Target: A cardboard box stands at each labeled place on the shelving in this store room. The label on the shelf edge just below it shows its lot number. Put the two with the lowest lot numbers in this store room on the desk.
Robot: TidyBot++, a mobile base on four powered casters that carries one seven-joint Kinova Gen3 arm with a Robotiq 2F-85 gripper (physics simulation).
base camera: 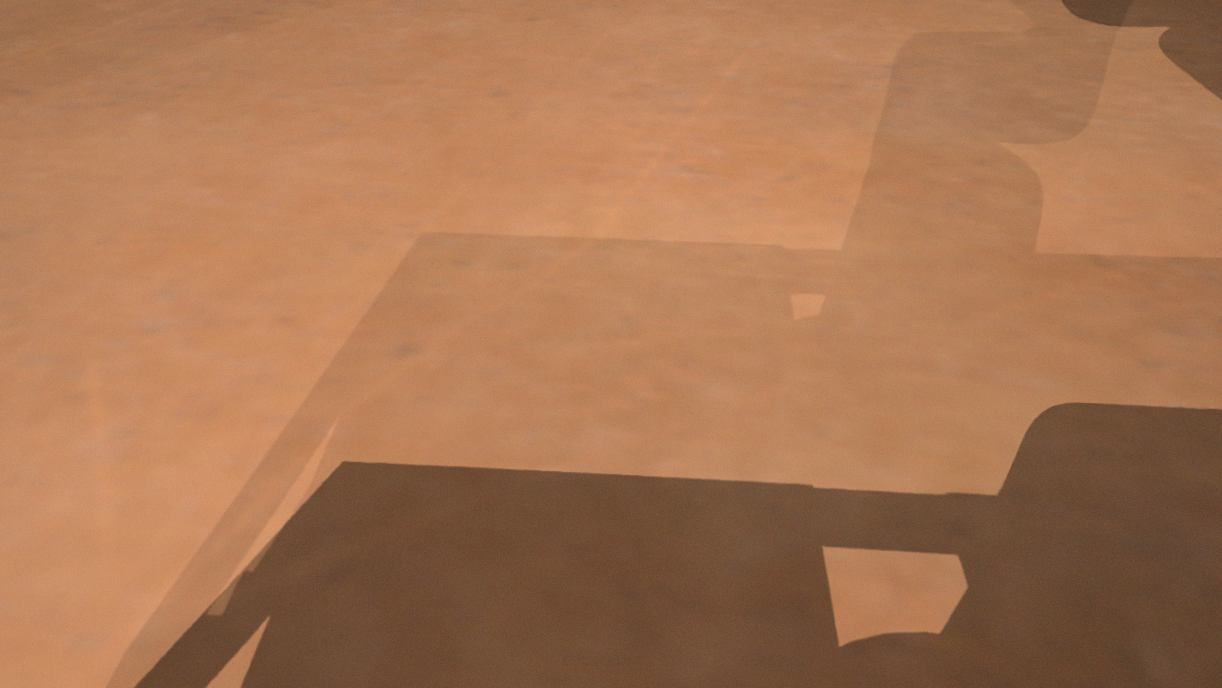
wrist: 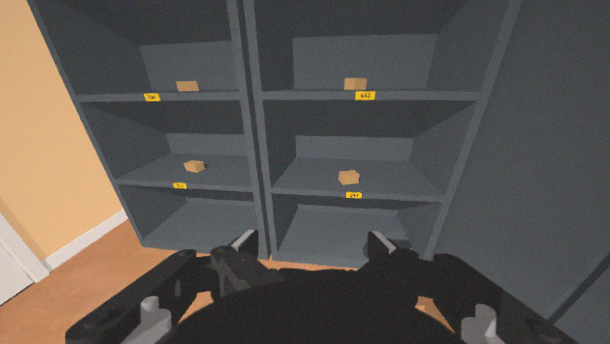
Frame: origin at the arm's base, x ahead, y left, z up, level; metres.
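Seen in the pictures: gripper, fingertip midpoint: [wrist: 312, 243].
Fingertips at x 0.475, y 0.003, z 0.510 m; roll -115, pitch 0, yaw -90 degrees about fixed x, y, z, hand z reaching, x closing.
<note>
Pixels of each thing's middle, then the offset from my fingertips to it. "spot": a spot on its surface instead. Level surfaces: height alone.
- upper box, body centre: [wrist: 355, 84] dy -0.201, dx +0.906, dz +0.110 m
- lower box, body centre: [wrist: 348, 177] dy -0.192, dx +0.820, dz -0.347 m
- blurred three-digit label, surface spot: [wrist: 354, 195] spot: dy -0.205, dx +0.704, dz -0.390 m
- brown floor, its level: dz -0.906 m
In the wrist view, four small cardboard boxes stand on two grey shelf units. In the left unit, one box [wrist: 187, 86] is on the upper shelf and another box [wrist: 194, 166] is on the shelf below; their labels [wrist: 152, 97] [wrist: 180, 185] are too blurred to read surely. In the right unit, the upper box [wrist: 355, 83] stands above a label [wrist: 365, 95] that seems to read 443. The lower box [wrist: 349, 177] stands above a blurred three-digit label [wrist: 354, 195]. My gripper [wrist: 312, 243] is open and empty, well in front of the shelving. The desk does not show.
A large grey panel [wrist: 545, 125] stands right of the shelf units. At the left are an orange wall [wrist: 55, 150], a white baseboard [wrist: 87, 241] and part of a white door [wrist: 12, 265]. The base camera view shows brown floor [base camera: 256, 170] with shadows across it.
</note>
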